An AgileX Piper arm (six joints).
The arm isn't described. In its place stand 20 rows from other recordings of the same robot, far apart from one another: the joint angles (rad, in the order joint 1, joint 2, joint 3, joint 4, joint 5, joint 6), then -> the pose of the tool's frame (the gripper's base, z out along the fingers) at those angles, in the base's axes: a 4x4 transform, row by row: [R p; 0 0 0 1], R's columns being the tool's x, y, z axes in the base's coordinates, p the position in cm.
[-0.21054 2.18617 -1.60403 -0.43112 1.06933 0.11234] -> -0.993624 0.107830 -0.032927 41.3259; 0.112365 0.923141 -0.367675 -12.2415; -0.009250 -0.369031 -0.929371 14.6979; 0 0 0 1
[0.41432 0.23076 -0.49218 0.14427 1.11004 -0.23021] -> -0.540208 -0.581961 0.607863 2.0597; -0.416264 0.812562 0.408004 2.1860; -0.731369 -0.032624 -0.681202 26.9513; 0 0 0 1
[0.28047 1.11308 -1.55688 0.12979 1.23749 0.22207] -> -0.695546 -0.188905 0.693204 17.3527; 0.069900 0.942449 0.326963 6.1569; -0.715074 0.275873 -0.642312 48.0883; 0 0 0 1
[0.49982 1.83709 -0.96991 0.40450 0.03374 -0.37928] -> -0.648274 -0.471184 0.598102 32.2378; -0.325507 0.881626 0.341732 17.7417; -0.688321 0.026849 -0.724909 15.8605; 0 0 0 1
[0.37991 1.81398 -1.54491 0.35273 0.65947 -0.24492] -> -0.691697 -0.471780 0.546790 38.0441; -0.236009 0.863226 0.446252 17.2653; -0.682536 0.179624 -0.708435 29.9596; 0 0 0 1
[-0.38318 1.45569 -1.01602 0.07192 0.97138 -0.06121] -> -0.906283 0.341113 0.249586 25.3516; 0.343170 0.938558 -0.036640 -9.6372; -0.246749 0.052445 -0.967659 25.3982; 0 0 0 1
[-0.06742 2.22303 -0.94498 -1.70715 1.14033 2.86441] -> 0.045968 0.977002 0.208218 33.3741; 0.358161 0.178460 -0.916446 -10.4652; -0.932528 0.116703 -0.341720 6.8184; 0 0 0 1
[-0.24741 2.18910 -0.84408 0.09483 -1.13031 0.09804] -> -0.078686 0.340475 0.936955 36.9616; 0.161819 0.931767 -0.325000 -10.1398; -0.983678 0.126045 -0.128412 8.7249; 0 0 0 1
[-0.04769 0.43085 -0.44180 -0.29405 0.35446 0.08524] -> -0.262839 0.096724 0.959979 9.4273; -0.177015 0.973240 -0.146526 -1.3664; -0.948463 -0.208443 -0.238683 30.0761; 0 0 0 1
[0.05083 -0.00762 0.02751 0.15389 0.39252 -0.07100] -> -0.321905 -0.083551 0.943078 5.1879; 0.054882 0.992777 0.106687 0.7982; -0.945180 0.086102 -0.314994 16.9599; 0 0 0 1
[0.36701 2.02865 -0.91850 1.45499 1.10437 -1.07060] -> -0.963101 -0.198315 -0.181956 27.1713; -0.249354 0.403059 0.880549 19.0949; -0.101287 0.893429 -0.437637 11.6820; 0 0 0 1
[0.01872 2.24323 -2.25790 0.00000 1.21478 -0.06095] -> -0.894025 -0.073312 0.441979 49.3471; -0.077661 0.996945 0.008275 0.9239; -0.441236 -0.026927 -0.896987 28.5616; 0 0 0 1
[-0.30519 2.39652 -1.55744 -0.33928 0.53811 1.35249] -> -0.145209 0.961790 0.232109 43.3087; 0.946071 0.203640 -0.251954 -15.2710; -0.289594 0.183005 -0.939492 4.5390; 0 0 0 1
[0.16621 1.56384 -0.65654 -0.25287 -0.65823 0.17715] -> -0.166385 -0.316228 0.933978 30.5683; -0.052447 0.948679 0.311862 6.5402; -0.984665 0.002905 -0.174431 22.1436; 0 0 0 1
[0.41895 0.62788 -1.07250 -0.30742 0.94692 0.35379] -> -0.375793 -0.125102 0.918221 8.2748; 0.012603 0.990064 0.140049 1.2384; -0.926618 0.064202 -0.370483 43.2533; 0 0 0 1
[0.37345 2.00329 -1.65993 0.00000 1.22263 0.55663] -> -0.979926 0.180077 0.085547 38.1671; 0.183468 0.982454 0.033521 14.9553; -0.078010 0.048543 -0.995770 23.0334; 0 0 0 1
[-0.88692 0.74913 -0.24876 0.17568 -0.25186 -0.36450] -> -0.256563 0.766428 0.588866 9.0217; 0.009525 0.611235 -0.791392 -11.6957; -0.966480 -0.197433 -0.164121 24.8115; 0 0 0 1
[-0.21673 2.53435 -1.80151 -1.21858 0.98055 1.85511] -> -0.213272 0.972062 0.098032 46.5442; 0.536064 0.200317 -0.820066 -17.5147; -0.816793 -0.122346 -0.563809 6.7802; 0 0 0 1
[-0.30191 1.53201 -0.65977 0.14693 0.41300 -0.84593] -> -0.852874 -0.370277 0.368106 24.4070; -0.416872 0.907413 -0.053096 -7.0410; -0.314364 -0.198737 -0.928267 16.0523; 0 0 0 1
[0.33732 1.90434 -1.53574 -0.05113 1.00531 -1.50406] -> 0.283364 -0.917513 0.279059 38.0146; -0.958532 -0.280173 0.052144 12.9165; 0.030342 -0.282263 -0.958857 24.1426; 0 0 0 1
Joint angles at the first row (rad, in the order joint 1, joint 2, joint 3, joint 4, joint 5, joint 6):
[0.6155, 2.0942, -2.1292, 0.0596, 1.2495, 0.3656]
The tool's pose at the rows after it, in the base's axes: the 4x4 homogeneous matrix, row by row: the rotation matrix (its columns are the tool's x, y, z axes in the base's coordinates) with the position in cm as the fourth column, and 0 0 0 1 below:
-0.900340 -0.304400 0.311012 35.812; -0.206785 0.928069 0.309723 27.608; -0.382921 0.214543 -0.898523 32.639; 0 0 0 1
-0.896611 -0.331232 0.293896 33.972; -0.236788 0.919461 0.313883 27.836; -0.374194 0.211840 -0.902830 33.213; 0 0 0 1
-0.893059 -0.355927 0.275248 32.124; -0.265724 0.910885 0.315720 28.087; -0.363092 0.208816 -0.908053 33.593; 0 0 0 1
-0.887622 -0.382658 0.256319 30.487; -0.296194 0.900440 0.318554 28.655; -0.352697 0.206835 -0.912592 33.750; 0 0 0 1
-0.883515 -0.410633 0.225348 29.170; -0.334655 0.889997 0.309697 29.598; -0.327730 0.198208 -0.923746 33.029; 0 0 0 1
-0.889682 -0.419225 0.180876 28.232; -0.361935 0.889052 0.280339 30.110; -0.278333 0.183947 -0.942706 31.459; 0 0 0 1
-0.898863 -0.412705 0.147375 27.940; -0.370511 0.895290 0.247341 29.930; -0.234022 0.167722 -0.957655 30.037; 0 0 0 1
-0.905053 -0.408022 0.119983 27.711; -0.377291 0.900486 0.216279 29.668; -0.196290 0.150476 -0.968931 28.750; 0 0 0 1
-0.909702 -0.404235 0.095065 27.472; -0.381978 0.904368 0.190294 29.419; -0.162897 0.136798 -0.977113 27.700; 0 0 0 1
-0.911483 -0.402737 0.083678 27.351; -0.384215 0.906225 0.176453 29.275; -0.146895 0.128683 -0.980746 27.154; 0 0 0 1
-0.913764 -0.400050 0.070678 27.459; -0.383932 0.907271 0.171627 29.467; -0.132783 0.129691 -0.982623 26.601; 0 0 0 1
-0.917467 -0.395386 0.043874 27.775; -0.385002 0.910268 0.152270 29.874; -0.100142 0.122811 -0.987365 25.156; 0 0 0 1
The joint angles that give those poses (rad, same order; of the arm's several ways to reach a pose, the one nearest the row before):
[0.6445, 2.0598, -2.1012, 0.0640, 1.2495, 0.3656]
[0.6736, 2.0059, -2.0372, 0.0654, 1.2495, 0.3637]
[0.7052, 1.9563, -1.9751, 0.0654, 1.2495, 0.3662]
[0.7409, 1.9248, -1.9341, 0.0654, 1.2510, 0.3706]
[0.7791, 1.9182, -1.8990, 0.0654, 1.2510, 0.3729]
[0.8034, 1.9182, -1.8430, 0.0680, 1.2493, 0.3789]
[0.8053, 1.9182, -1.7918, 0.0687, 1.2474, 0.3812]
[0.8053, 1.9182, -1.7447, 0.0670, 1.2433, 0.3812]
[0.8053, 1.9182, -1.7060, 0.0670, 1.2415, 0.3812]
[0.8053, 1.9182, -1.6855, 0.0655, 1.2393, 0.3812]
[0.8053, 1.9321, -1.6855, 0.0720, 1.2382, 0.3812]
[0.8053, 1.9680, -1.6855, 0.0783, 1.2355, 0.3812]

